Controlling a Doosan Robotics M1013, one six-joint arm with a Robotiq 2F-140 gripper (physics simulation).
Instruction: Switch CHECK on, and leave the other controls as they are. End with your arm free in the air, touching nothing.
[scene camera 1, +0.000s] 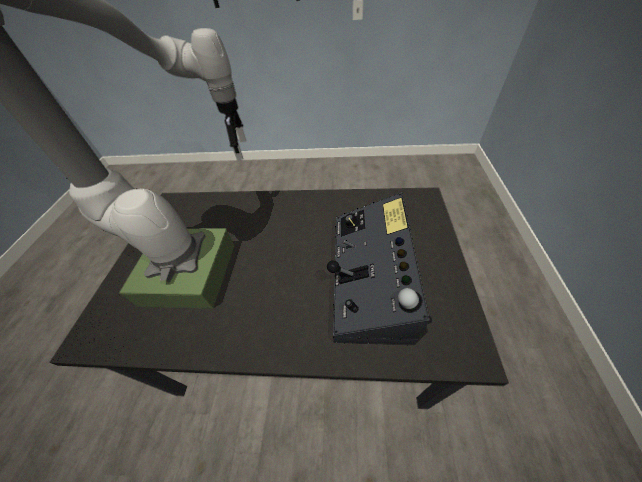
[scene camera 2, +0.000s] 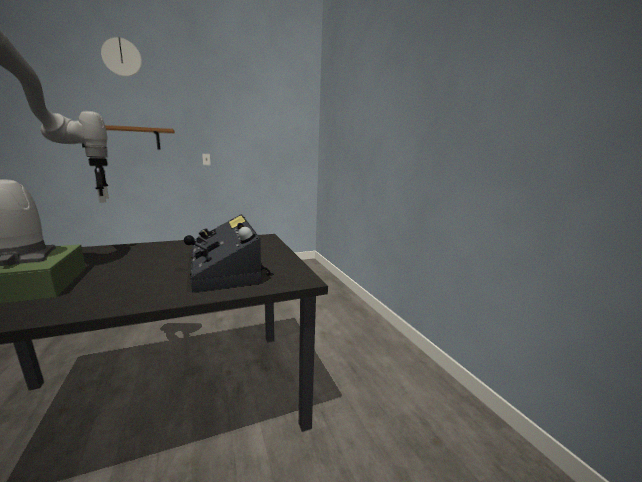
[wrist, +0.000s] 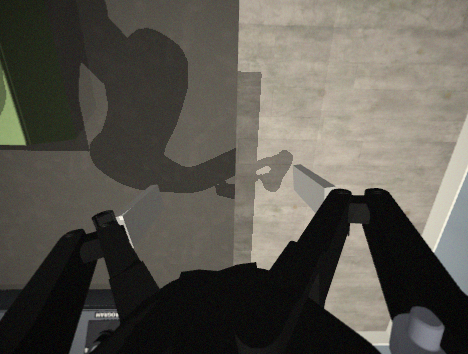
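Pixels of known places: gripper, fingertip midpoint: (scene camera 1: 241, 150) (scene camera 2: 104, 200) (wrist: 226, 187); arm's base, origin of the base link: (scene camera 1: 177, 254) (scene camera 2: 18, 257).
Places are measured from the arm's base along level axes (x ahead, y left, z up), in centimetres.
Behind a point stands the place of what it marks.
Observation:
The dark sloped control panel (scene camera 1: 370, 290) @[x 66.4, y -24.8, z 1.3 cm] (scene camera 2: 228, 264) @[x 66.2, y -37.1, z -1.0 cm] stands on the table. A small metal toggle (scene camera 1: 347, 243) @[x 62.4, y -5.4, z 1.4 cm] sits near its upper left in scene camera 1, beside a label that seems to read CHECK; its exact tilt is too small to tell. In the wrist view a corner of the panel shows at the bottom left, partly hidden by a finger; the toggle does not show there. My gripper (scene camera 1: 240, 145) @[x 23.9, y 43.7, z 13.7 cm] (scene camera 2: 103, 195) @[x 23.9, y 43.7, z 13.7 cm] (wrist: 226, 187) @[x 23.9, y 43.7, z 13.7 cm] is open and empty, pointing down, high in the air, well to the left of the panel and apart from it.
The panel also bears a rotary knob (scene camera 1: 350, 221) @[x 65.2, y 4.6, z 1.8 cm], a slotted lever with a black ball (scene camera 1: 333, 266) @[x 56.1, y -17.4, z 5.7 cm], a black switch (scene camera 1: 351, 306) @[x 59.6, y -30.0, z 2.8 cm], several coloured buttons, a white dome (scene camera 1: 408, 298) @[x 73.7, y -33.5, z 10.8 cm] and a yellow plate (scene camera 1: 395, 215) @[x 80.5, y 0.5, z 6.6 cm]. The green base block (scene camera 1: 171, 299) @[x 0.2, y -16.3, z -4.0 cm] (scene camera 2: 31, 282) @[x 6.8, y -17.3, z -4.3 cm] stands at the table's left.

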